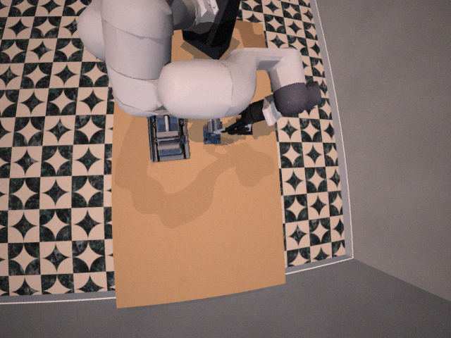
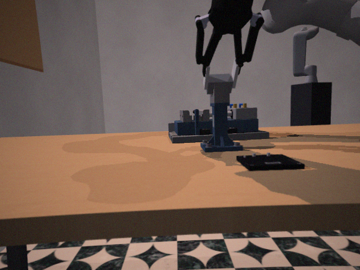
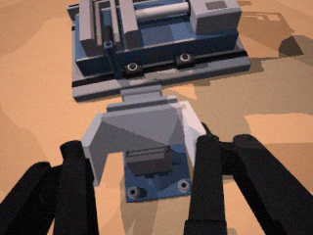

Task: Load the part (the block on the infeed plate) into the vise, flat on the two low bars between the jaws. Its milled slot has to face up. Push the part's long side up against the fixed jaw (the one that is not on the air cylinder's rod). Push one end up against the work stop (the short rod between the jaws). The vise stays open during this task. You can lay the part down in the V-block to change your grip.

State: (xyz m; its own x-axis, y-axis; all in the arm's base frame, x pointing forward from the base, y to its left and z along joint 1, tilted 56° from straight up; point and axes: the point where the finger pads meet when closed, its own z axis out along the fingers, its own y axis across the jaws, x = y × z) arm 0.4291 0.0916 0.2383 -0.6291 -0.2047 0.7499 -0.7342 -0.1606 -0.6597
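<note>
Right now the part is 10 mm behind my hand, 20 mm to the right of it and 10 mm below it. From my hand the other things lie so: work stop (30 mm behind, 200 mm to the right, 90 mm below); then infeed plate (10 mm ahead, 180 mm to the left, 180 mm below); then air cylinder rod (120 mm behind, 220 mm to the right, 100 mm below).
</note>
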